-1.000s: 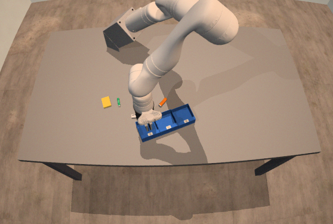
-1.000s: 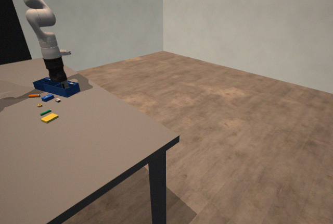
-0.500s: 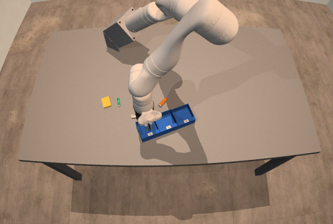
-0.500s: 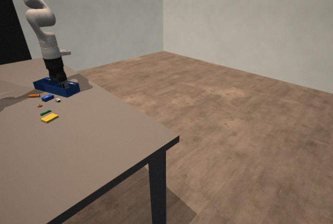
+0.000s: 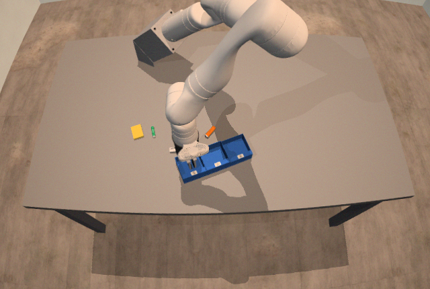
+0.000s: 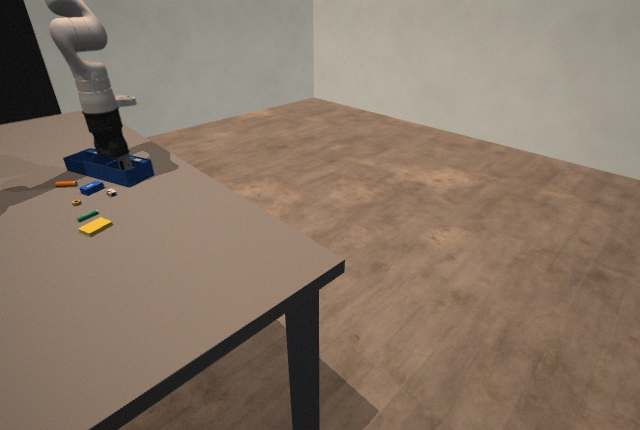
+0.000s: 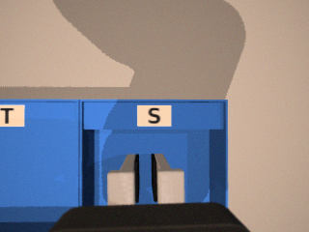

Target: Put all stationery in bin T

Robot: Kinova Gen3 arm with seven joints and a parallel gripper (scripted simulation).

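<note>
Right now the blue three-compartment bin is 7 cm to the left of my hand, 4 cm behind it and 1 cm below it. The rest, counted from my hand: blue 9V battery: 8 cm behind, 3 cm below, 2 cm to the right; orange battery: 14 cm behind, 4 cm to the left, 3 cm below; grey pencil sharpener: 8 cm to the right, 5 cm behind, 3 cm below.
</note>
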